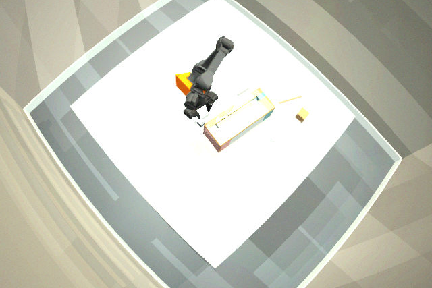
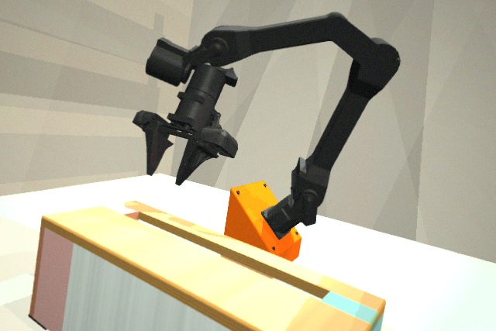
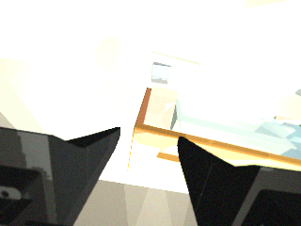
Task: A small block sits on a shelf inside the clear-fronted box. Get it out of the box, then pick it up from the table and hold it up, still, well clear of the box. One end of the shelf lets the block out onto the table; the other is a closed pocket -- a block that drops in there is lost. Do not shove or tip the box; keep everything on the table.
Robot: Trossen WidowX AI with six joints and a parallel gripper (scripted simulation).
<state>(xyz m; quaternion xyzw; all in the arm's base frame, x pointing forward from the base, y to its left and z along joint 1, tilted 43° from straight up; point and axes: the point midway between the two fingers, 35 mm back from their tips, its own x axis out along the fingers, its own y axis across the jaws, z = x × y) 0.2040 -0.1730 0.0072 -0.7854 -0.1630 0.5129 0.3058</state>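
The grey block is 1 cm behind my gripper tip and 15 cm below it. The rest, counted from my gripper tip: tan block (35 cm ahead, 48 cm to the left, 14 cm below); then thin stick (23 cm ahead, 51 cm to the left, 16 cm below); then box (9 cm ahead, 16 cm to the left, 10 cm below).
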